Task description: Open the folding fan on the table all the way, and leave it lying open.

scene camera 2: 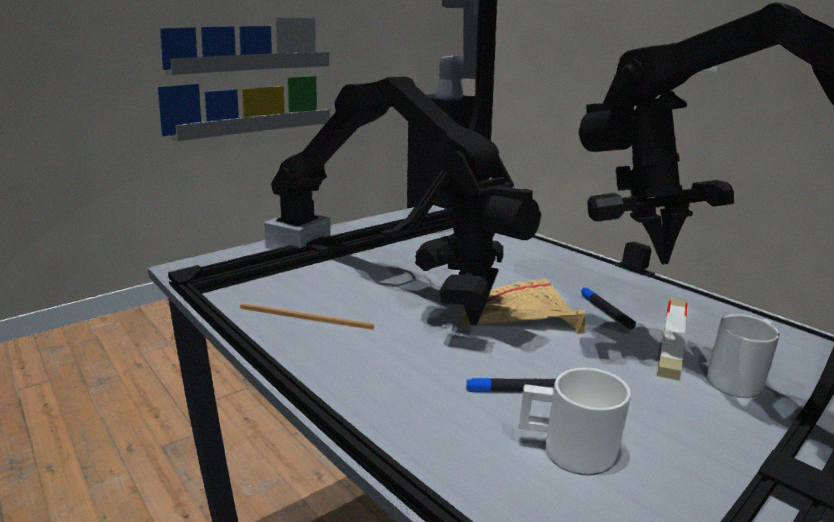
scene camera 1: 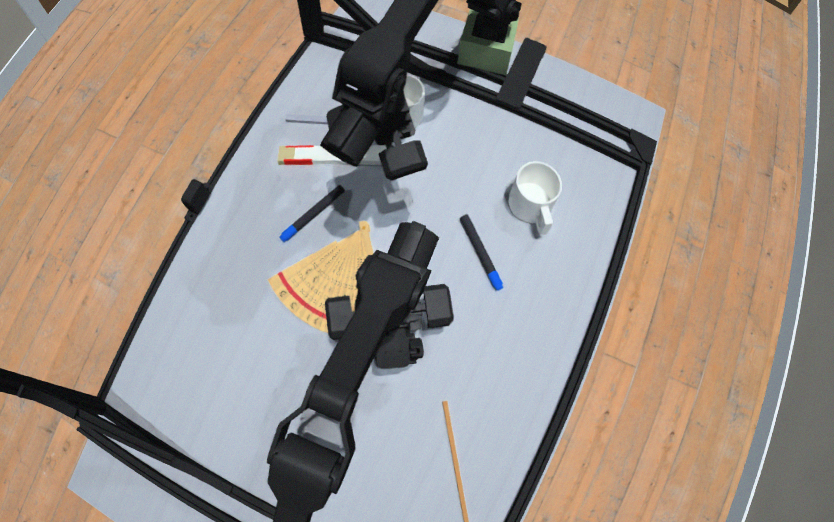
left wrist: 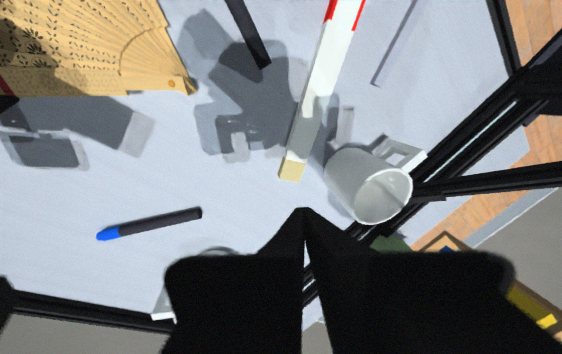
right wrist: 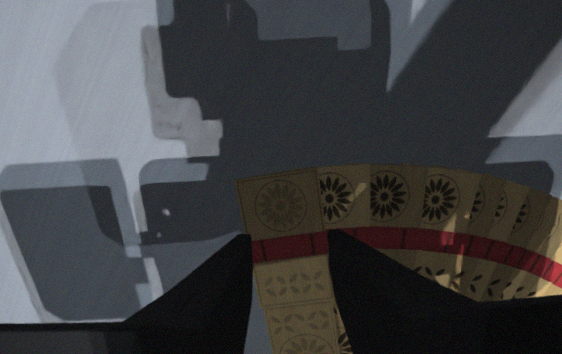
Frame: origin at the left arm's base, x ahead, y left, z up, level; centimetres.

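Seen in the pictures: left gripper, fingertip midpoint: [scene camera 2: 664,263] [scene camera 1: 394,131] [left wrist: 302,213]; right gripper, fingertip midpoint: [scene camera 2: 475,319] [left wrist: 4,81] [right wrist: 289,244]; left arm's base, origin of the base link: [scene camera 1: 490,28]; right arm's base, origin of the base link: [scene camera 2: 297,219].
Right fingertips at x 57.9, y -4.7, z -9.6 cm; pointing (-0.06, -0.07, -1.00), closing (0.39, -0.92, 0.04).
Observation:
Pixels of each thing's top centre, then the offset from my right fingertips to it.
- dark pen, middle of its top: [scene camera 1: 311,211] [scene camera 2: 607,302] dx -14.8, dy -17.5, dz +1.2 cm
- long white box, middle of its top: [left wrist: 320,87] [scene camera 2: 675,329] [scene camera 1: 345,152] dx -27.4, dy -15.1, dz +1.2 cm
- wooden stick, middle of its top: [scene camera 1: 457,468] [scene camera 2: 303,314] dx +21.2, dy +17.0, dz +0.3 cm
The folding fan [scene camera 1: 313,280] [scene camera 2: 532,301] [left wrist: 95,55] [right wrist: 385,197] is partly spread, a tan wedge with a red band. Its pivot points to the top in scene camera 1, and the right arm hides its right side there. My right gripper [scene camera 2: 473,321] [right wrist: 289,244] is down at the fan's outer end; its fingers touch both sides of the end rib in the right wrist view, shut on it. My left gripper [scene camera 2: 664,261] [left wrist: 302,213] is shut and empty, raised above the table, away from the fan. Its fingertips are hidden in scene camera 1.
One dark pen [scene camera 1: 313,212] [scene camera 2: 609,307] lies near the fan's pivot, another [scene camera 1: 480,249] [scene camera 2: 510,385] right of the right gripper. White mugs [scene camera 1: 535,193] [scene camera 1: 414,101] stand farther up. A long white box [scene camera 1: 326,155] [scene camera 2: 673,335] lies under the left arm. A wooden stick [scene camera 1: 455,461] lies lower right.

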